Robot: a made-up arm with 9 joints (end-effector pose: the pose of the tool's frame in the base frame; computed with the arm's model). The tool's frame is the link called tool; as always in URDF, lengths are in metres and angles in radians. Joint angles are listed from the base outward.
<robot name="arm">
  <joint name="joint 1" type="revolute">
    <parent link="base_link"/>
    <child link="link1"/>
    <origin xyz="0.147 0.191 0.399" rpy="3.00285 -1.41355 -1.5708"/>
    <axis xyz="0 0 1"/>
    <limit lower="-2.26" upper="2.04"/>
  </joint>
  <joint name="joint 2" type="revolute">
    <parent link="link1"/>
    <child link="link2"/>
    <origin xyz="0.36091 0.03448 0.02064" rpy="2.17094 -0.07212 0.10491"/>
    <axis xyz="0 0 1"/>
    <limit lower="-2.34" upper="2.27"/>
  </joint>
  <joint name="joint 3" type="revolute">
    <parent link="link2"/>
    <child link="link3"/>
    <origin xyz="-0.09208 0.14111 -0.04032" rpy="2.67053 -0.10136 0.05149"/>
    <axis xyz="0 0 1"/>
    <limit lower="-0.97" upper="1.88"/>
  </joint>
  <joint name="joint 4" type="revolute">
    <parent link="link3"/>
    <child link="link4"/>
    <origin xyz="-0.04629 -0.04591 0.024" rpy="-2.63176 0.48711 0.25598"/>
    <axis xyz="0 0 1"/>
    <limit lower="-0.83" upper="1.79"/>
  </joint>
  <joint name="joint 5" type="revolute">
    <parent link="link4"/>
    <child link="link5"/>
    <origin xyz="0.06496 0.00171 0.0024" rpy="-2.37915 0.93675 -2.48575"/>
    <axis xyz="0 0 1"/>
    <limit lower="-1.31" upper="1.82"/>
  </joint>
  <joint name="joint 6" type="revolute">
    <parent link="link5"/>
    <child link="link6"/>
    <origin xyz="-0.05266 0.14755 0.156" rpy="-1.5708 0 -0.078"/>
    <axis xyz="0 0 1"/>
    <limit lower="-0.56" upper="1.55"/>
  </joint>
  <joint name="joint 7" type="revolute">
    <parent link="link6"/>
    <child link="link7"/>
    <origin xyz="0.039 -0.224 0.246" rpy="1.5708 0 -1.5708"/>
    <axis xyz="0 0 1"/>
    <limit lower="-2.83" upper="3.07"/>
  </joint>
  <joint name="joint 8" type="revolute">
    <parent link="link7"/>
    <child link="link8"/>
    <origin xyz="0.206 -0.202 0.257" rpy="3.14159 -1.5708 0"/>
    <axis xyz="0 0 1"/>
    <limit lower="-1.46" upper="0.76"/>
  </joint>
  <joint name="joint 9" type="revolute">
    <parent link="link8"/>
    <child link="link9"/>
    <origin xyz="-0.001 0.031 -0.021" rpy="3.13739 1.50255 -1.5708"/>
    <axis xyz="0 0 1"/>
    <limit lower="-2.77" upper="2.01"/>
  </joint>
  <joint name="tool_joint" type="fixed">
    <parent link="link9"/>
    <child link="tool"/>
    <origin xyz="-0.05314 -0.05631 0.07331" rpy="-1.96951 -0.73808 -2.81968"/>
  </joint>
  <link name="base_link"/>
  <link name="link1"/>
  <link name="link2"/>
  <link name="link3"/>
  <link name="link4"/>
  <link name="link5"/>
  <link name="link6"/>
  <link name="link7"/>
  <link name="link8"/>
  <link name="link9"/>
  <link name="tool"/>
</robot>
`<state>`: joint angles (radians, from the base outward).
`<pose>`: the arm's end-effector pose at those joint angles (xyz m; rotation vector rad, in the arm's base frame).
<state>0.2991 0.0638 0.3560 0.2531 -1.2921 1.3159 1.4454 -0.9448 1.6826</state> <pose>-0.5070 0.2917 1.1027 -2.3752 0.3702 -1.8275</pose>
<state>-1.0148 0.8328 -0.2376 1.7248 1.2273 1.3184 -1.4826 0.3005 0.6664</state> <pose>-0.0855 0.1108 0.0849 -2.7494 0.2585 1.3852</pose>
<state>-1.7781 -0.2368 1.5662 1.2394 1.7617 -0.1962 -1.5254 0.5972 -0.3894</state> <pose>0.4000 0.1345 0.0643 0.0734 -1.4365 -0.7208</pose>
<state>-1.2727 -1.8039 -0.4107 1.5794 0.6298 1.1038 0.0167 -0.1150 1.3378</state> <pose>0.9598 -0.3932 1.0195 2.8528 0.6290 0.6214</pose>
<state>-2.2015 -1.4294 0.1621 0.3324 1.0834 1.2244 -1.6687 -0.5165 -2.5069</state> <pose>0.6605 0.4257 -0.1464 1.3559 0.9211 -2.1926</pose>
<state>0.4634 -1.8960 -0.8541 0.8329 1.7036 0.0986 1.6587 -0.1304 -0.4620</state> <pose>-0.2789 0.4102 1.7819 -1.6623 -0.8694 -1.8501</pose>
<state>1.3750 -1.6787 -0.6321 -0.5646 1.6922 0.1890 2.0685 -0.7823 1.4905</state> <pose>0.0306 0.9175 0.6351 2.7047 0.0101 -0.2913</pose>
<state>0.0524 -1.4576 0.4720 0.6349 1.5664 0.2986 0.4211 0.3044 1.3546</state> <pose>0.1901 0.6477 1.1639 1.2203 1.9330 -0.4015</pose>
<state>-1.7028 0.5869 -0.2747 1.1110 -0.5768 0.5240 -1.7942 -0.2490 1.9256</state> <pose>-0.1739 -0.2213 0.5566 0.8960 -1.2760 2.6200</pose>
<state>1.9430 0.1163 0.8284 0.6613 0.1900 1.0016 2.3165 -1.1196 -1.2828</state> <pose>-0.9933 -0.3328 0.0874 0.1682 1.1422 -2.2528</pose>
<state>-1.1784 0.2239 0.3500 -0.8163 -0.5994 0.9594 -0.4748 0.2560 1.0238</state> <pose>0.5947 0.2255 0.8447 1.3214 1.3773 0.6770</pose>
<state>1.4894 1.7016 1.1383 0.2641 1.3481 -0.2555 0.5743 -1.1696 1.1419</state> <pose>-0.3229 0.7358 0.9052 1.9039 1.4139 0.5477</pose>
